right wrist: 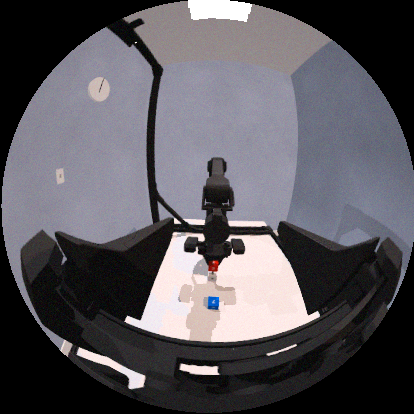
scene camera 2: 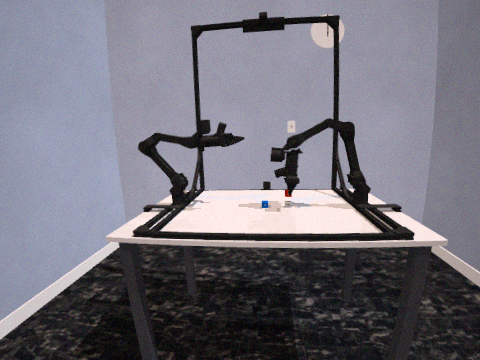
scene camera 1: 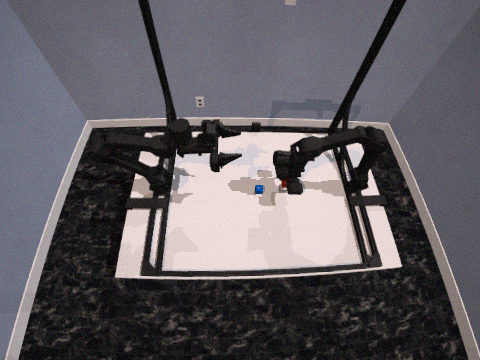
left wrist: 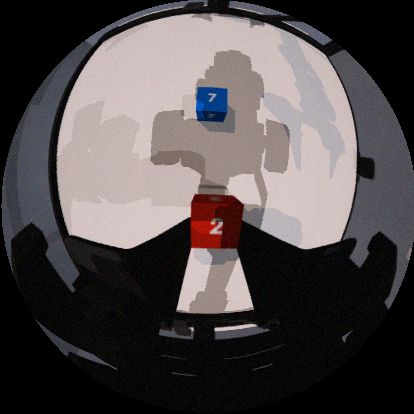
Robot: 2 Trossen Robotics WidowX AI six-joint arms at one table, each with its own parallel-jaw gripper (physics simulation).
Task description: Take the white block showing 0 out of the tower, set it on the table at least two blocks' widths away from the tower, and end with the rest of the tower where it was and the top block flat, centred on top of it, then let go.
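Frame: origin at the left arm's base, x right, y up, z back, level; centimetres.
Seen in the pictures: left gripper, fingertip midpoint: (right wrist: 212, 264) (scene camera 2: 289, 194) (scene camera 1: 286, 183) (left wrist: 213, 223); right gripper, fingertip midpoint: (right wrist: 228, 224) (scene camera 2: 243, 138) (scene camera 1: 241, 144); left arm's base at its link origin: (scene camera 2: 360, 202) (scene camera 1: 352, 187) (left wrist: 203, 323); right arm's base at its link origin: (scene camera 2: 179, 203) (scene camera 1: 161, 188).
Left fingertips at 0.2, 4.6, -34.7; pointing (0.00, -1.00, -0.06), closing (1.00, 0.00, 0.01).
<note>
Pixels of each thing's top centre, then the offset from my left fingertips to it, as dx, dy, dz. "spot": a spot on its surface instead. Level surfaces: height alone.
- red block marked 2 at its top centre: (left wrist: 215, 227) (right wrist: 213, 261) (scene camera 1: 286, 181) +0.0, +1.9, -0.6
- white block at its top centre: (left wrist: 212, 202) (right wrist: 212, 272) (scene camera 2: 288, 201) +0.1, -3.6, -0.7
- blue block marked 7 at its top centre: (left wrist: 211, 98) (right wrist: 213, 300) (scene camera 1: 259, 188) (scene camera 2: 264, 201) -0.5, -3.6, -12.1
- white table at its surface level: dy -6.5
- black frame at a spot on its surface: (scene camera 2: 270, 236) spot: -38.2, -4.8, -10.0
My left gripper (scene camera 1: 285, 183) (scene camera 2: 289, 192) (left wrist: 213, 223) (right wrist: 212, 264) points down, shut on the red block marked 2 (scene camera 1: 284, 183) (scene camera 2: 288, 193) (left wrist: 216, 227) (right wrist: 213, 266). The white block (scene camera 2: 288, 204) (right wrist: 212, 276) is on the table below the red block, with a gap between them. Its number is too small to read, and the red block mostly hides it in the left wrist view. The blue block marked 7 (scene camera 1: 259, 189) (scene camera 2: 265, 204) (left wrist: 211, 104) (right wrist: 213, 302) stands apart on the table. My right gripper (scene camera 1: 240, 144) (scene camera 2: 243, 138) is open and empty, high above the table, left of the blocks in both scene views.
The white table (scene camera 1: 225, 235) (scene camera 2: 250, 220) has a black frame (scene camera 1: 250, 273) (scene camera 2: 270, 236) around its work area. Upright posts (scene camera 1: 159, 65) (scene camera 2: 336, 100) rise behind. Shadows of the left arm fall around the blue block.
</note>
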